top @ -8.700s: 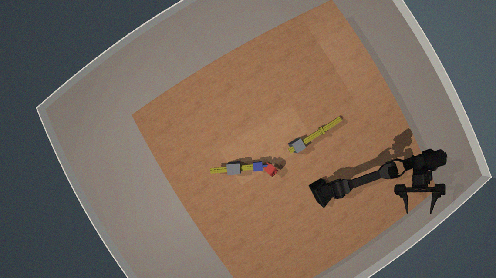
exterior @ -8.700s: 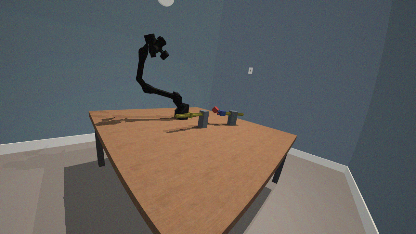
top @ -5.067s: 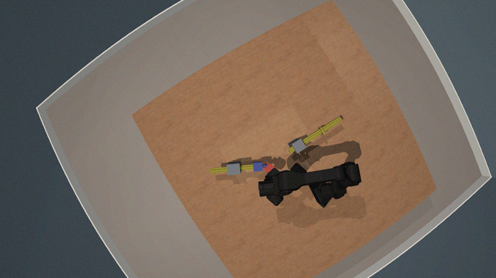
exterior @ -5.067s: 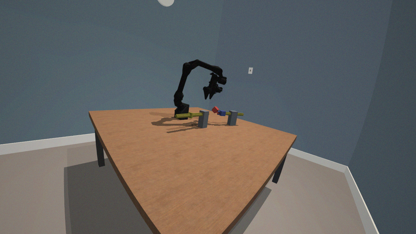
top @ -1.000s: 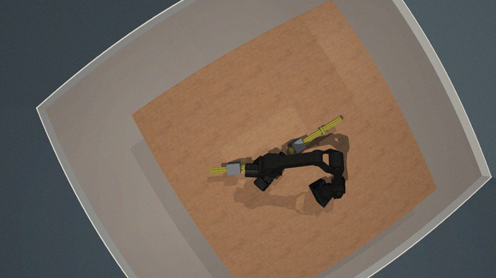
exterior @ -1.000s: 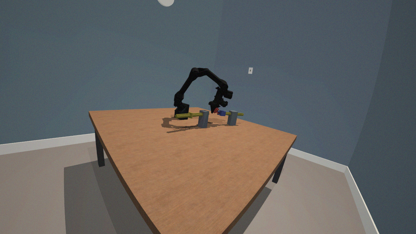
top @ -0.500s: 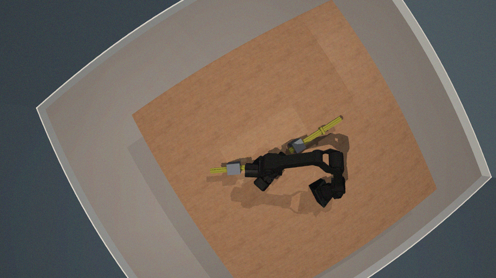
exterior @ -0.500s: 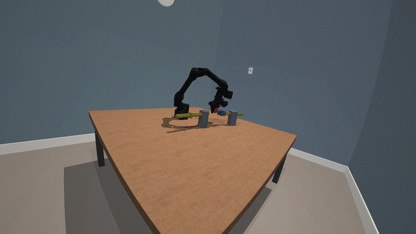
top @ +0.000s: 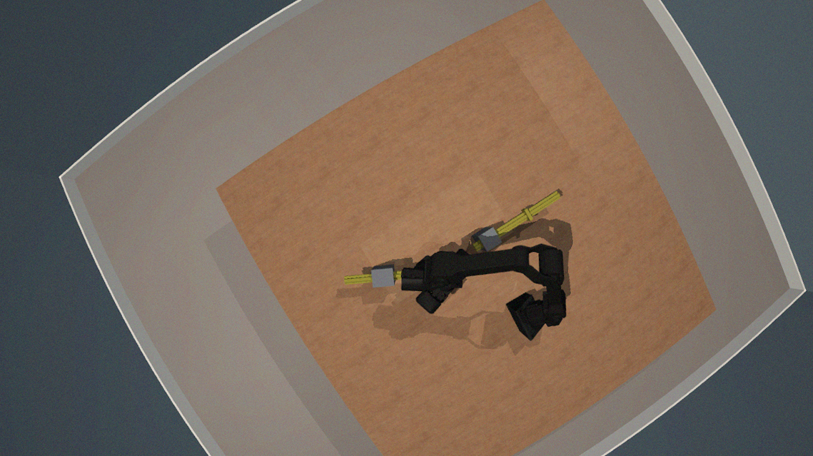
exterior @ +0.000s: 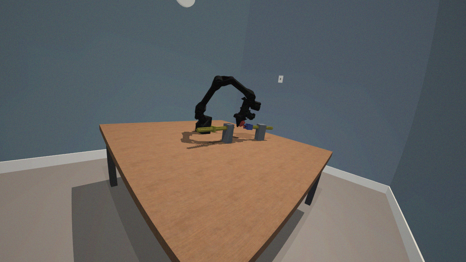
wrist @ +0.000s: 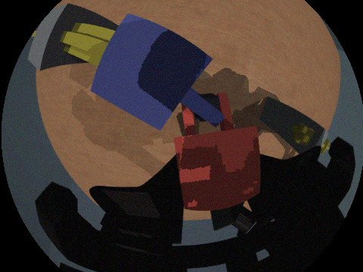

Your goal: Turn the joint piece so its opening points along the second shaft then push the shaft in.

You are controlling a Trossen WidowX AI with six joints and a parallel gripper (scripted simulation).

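My gripper tip is now 30 mm below the red square joint piece, 20 mm short of it and 10 mm to the right of it.
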